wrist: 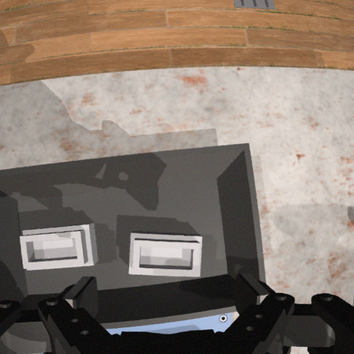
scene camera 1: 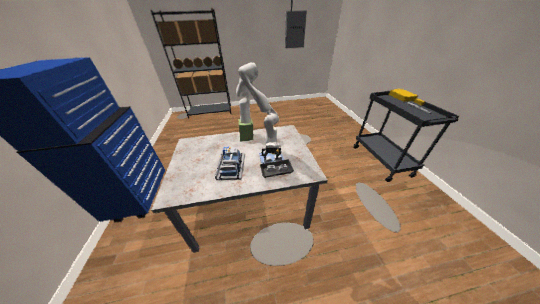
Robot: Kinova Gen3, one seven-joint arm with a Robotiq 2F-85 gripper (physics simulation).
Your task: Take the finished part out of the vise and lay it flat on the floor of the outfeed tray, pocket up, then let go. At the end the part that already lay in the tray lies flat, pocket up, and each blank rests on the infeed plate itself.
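Frame: origin at the arm's base, x right, y back, z down, level; centimetres.
Where they show: gripper, fingertip midpoint: (scene camera 1: pixel 271 159); arm's base, link origin: (scene camera 1: pixel 245 121).
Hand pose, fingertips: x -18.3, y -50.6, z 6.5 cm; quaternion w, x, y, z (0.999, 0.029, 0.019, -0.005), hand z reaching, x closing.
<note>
Each offset is from my fingertips to the centre of the thing. "spot": to the spot under its first point. Level surfaces: height alone.
Two light grey rectangular parts lie side by side on the floor of the dark outfeed tray {spot: dz +7.5, dx -4.4, dy -7.8 cm} (scene camera 1: pixel 278 173) (wrist: pixel 239 210), pocket up. One part (wrist: pixel 165 255) is at the right in the wrist view, and the other part (wrist: pixel 54 250) is at the left with a gap between them. Both look flat. My gripper (scene camera 1: pixel 271 151) (wrist: pixel 166 292) is open and empty, above the tray's wall nearest the robot, apart from both parts. The vise, the infeed plate and the blanks are too small to tell apart in the scene view.
A blue and metal fixture {dz +4.1, dx +31.7, dy +1.5 cm} (scene camera 1: pixel 230 164) stands on the table {dz +11.1 cm} (scene camera 1: pixel 200 185), left of the tray. A light blue surface with a round screw (wrist: pixel 223 318) shows beside the tray under my gripper. A blue cabinet (scene camera 1: pixel 120 145) stands left of the table, a dark cart (scene camera 1: pixel 390 148) at the right.
</note>
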